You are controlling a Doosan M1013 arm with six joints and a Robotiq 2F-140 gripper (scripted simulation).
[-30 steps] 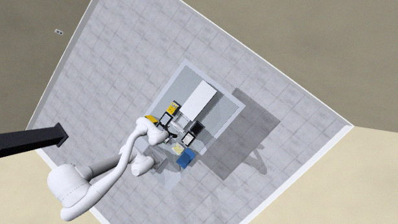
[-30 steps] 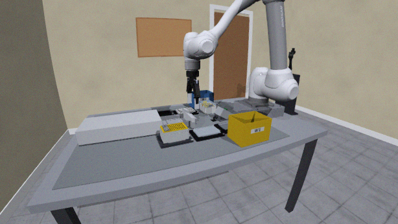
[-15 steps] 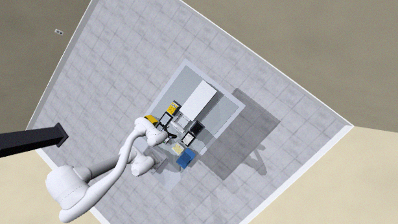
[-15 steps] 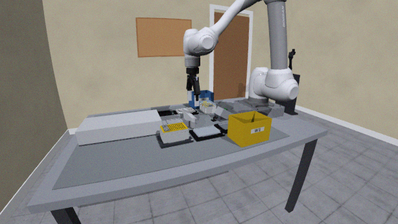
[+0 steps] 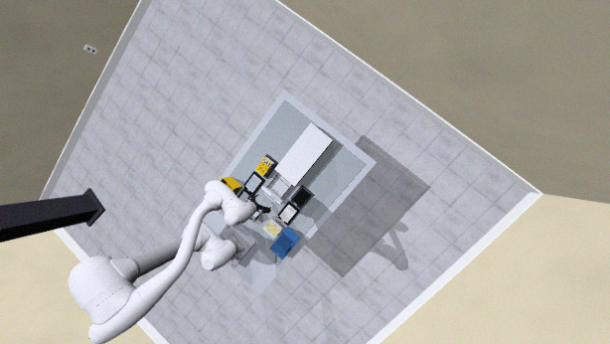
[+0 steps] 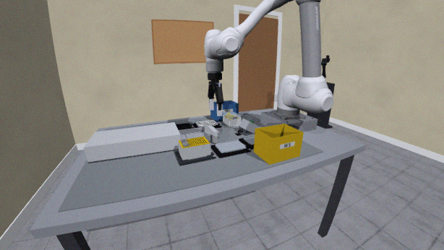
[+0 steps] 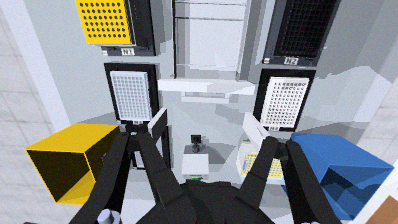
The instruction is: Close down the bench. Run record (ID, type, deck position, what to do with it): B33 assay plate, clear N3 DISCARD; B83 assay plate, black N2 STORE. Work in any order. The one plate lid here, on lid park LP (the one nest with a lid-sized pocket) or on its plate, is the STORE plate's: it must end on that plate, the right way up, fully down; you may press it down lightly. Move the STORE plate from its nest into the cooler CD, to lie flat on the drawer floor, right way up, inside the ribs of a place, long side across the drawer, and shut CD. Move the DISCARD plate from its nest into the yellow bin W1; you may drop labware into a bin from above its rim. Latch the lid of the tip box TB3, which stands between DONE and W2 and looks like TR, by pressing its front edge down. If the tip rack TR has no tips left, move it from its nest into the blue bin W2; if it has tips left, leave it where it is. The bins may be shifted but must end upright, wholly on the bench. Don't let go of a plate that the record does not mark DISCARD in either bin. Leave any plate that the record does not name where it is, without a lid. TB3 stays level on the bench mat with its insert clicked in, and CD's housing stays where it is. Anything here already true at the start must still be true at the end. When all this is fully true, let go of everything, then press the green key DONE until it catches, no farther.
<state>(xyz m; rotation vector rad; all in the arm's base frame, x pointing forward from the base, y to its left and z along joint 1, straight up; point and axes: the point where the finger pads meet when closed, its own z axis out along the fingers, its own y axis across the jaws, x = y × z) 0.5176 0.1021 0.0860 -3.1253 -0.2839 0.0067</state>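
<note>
My hand is 210 mm past the see-through plate lid, 130 mm to the right of it and 140 mm above it. The rest, counted from my hand: drawer (150 mm ahead, 30 mm to the left, 130 mm below); black nest (40 mm behind, 180 mm to the left, 150 mm below); green key (230 mm behind, 30 mm to the right, 90 mm below).
</note>
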